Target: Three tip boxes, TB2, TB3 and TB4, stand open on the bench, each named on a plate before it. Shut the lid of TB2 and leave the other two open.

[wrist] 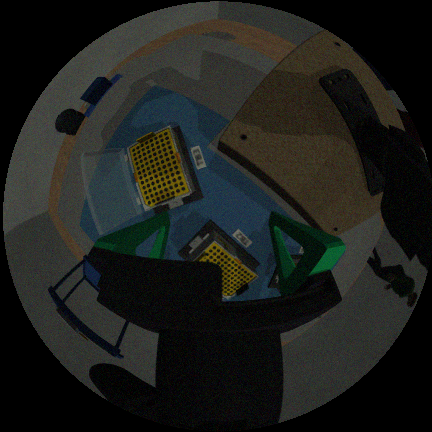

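Where they show: gripper, fingertip midpoint: [218, 216]; arm's base, origin of the base link: [368, 136].
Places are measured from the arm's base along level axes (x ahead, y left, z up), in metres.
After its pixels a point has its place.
My gripper [218, 216] {x 0.234, y -0.042, z -0.040 m} is open and empty, its two green fingers wide apart. At the left in the wrist view, a tip box [160, 169] {x 0.264, y -0.139, z -0.136 m} with a yellow rack stands open, its clear lid [110, 187] {x 0.334, y -0.173, z -0.096 m} laid back to the left; its plate [198, 157] {x 0.206, y -0.120, z -0.191 m} seems to read TB3. Below centre, between and beyond the fingers, a second box [232, 267] {x 0.291, y 0.071, z -0.136 m} shows its yellow rack, partly behind the gripper's body; its plate [242, 238] {x 0.247, y 0.062, z -0.191 m} seems to read TB2. Its lid is hidden. A third box [273, 284] {x 0.266, y 0.233, z -0.185 m} shows in part behind the right finger; its lid and name are hidden.
The boxes stand on a blue mat [157, 102] {x 0.183, y -0.296, z -0.193 m}. A large brown board [295, 150] {x 0.100, y -0.032, z -0.085 m} with a raised dark edge lies to the upper right, and a black arm part [352, 110] {x 0.023, y -0.044, z 0.003 m} is over it. Blue and black objects [96, 91] are at the upper left. A blue frame [87, 327] is at the lower left.
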